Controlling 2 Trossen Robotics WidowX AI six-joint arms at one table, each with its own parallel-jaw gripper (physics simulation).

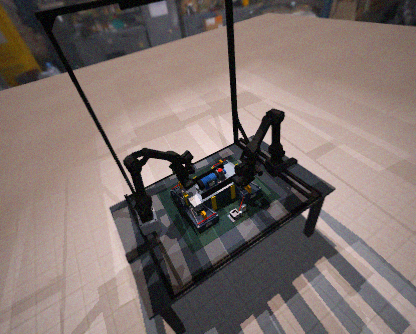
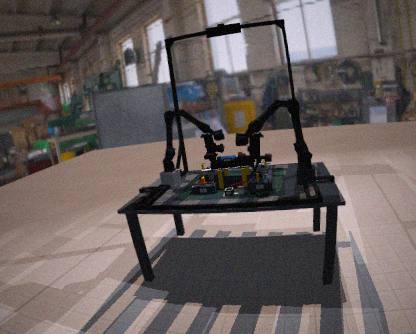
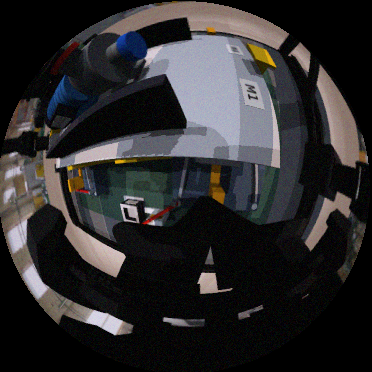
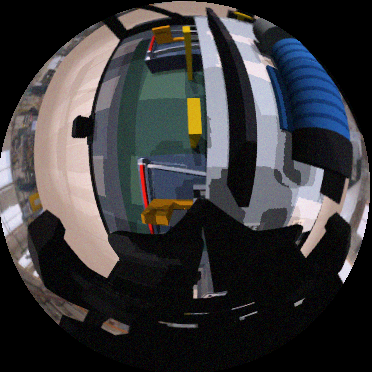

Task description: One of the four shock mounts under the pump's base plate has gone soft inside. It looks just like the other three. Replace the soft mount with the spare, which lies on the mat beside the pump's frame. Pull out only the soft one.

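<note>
The pump with its blue motor [image 1: 208, 179] [image 2: 228, 158] [image 3: 66, 95] [image 4: 308, 90] sits on a grey base plate [image 1: 194, 200] [image 3: 215, 96] [image 4: 267, 114] over a frame on the green mat [image 1: 220, 228] [image 3: 138, 180] [image 4: 163, 114]. The plate hides the shock mounts. The corner nearest my left gripper is marked M1 [image 3: 252, 93]. A small white-rimmed block marked L [image 1: 235, 215] [image 3: 131, 211] lies on the mat in front of the frame. My left gripper [image 1: 243, 181] [image 2: 258, 164] [image 3: 203, 200] is shut and empty, low over the plate's right end. My right gripper [image 1: 187, 183] [image 2: 212, 159] [image 4: 200, 202] is shut and empty at the plate's left end.
Yellow uprights [image 1: 213, 203] [image 1: 232, 191] [image 4: 194, 116] stand along the frame's front. Dark corner housings [image 1: 202, 217] [image 1: 253, 190] carry yellow tabs and red edges. A thin red rod [image 1: 241, 203] [image 3: 157, 215] slants up beside the L block. A black gantry post [image 1: 231, 73] rises behind the table.
</note>
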